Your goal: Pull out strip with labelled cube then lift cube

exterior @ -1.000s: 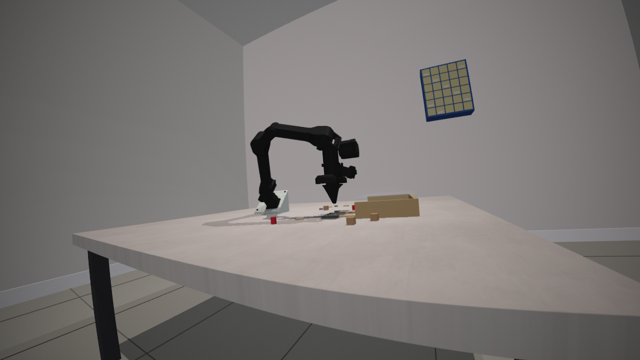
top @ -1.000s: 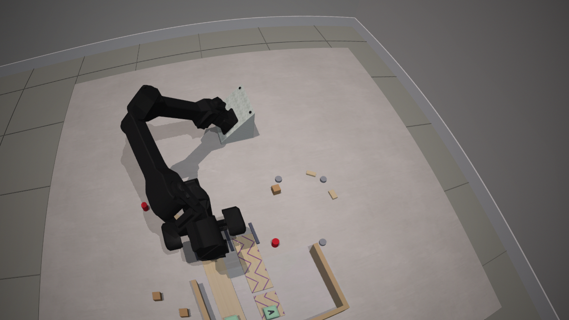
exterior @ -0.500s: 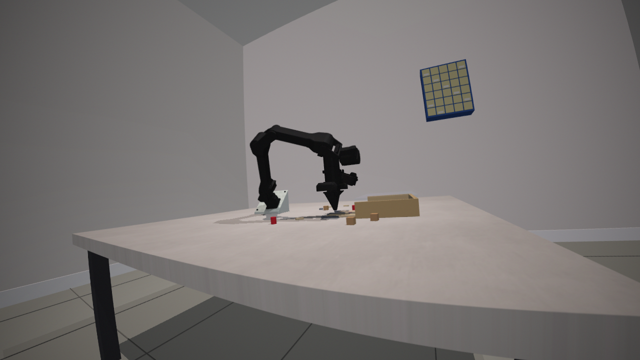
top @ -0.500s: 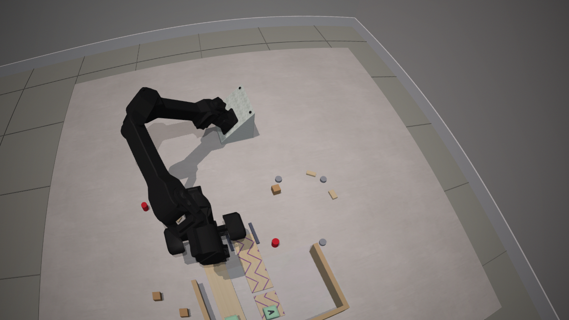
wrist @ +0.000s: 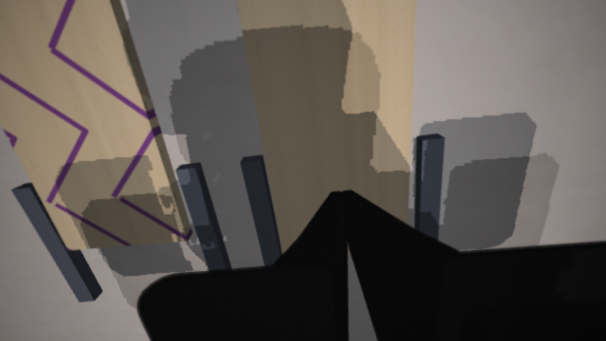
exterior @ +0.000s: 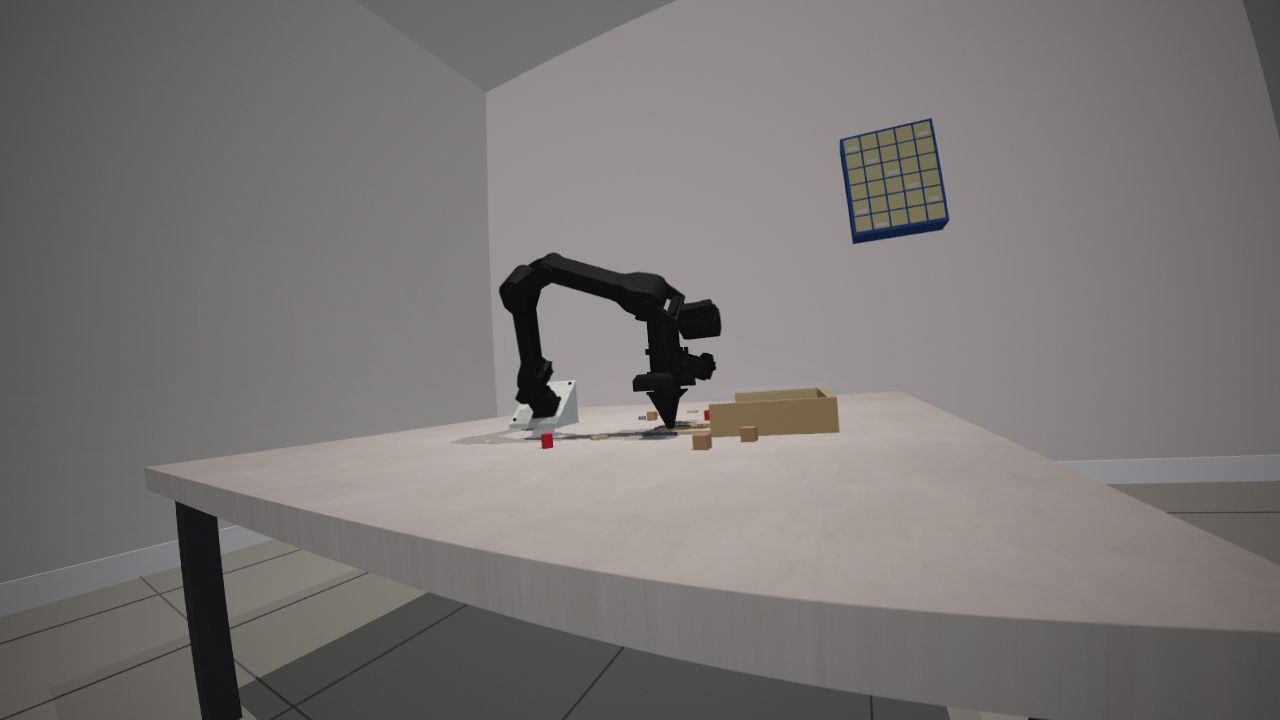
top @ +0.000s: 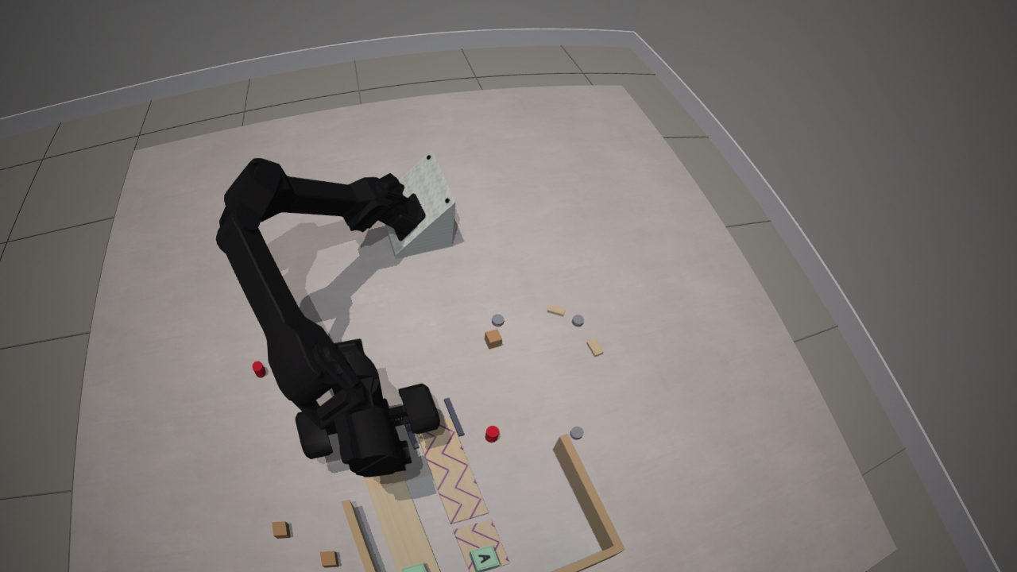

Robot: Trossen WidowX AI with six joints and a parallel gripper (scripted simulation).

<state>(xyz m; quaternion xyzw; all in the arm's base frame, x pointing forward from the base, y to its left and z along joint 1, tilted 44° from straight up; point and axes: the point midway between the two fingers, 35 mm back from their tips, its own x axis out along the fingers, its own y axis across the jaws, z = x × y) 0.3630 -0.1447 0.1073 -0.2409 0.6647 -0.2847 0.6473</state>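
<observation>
My gripper tip is 10 cm short of the wooden strip.
</observation>
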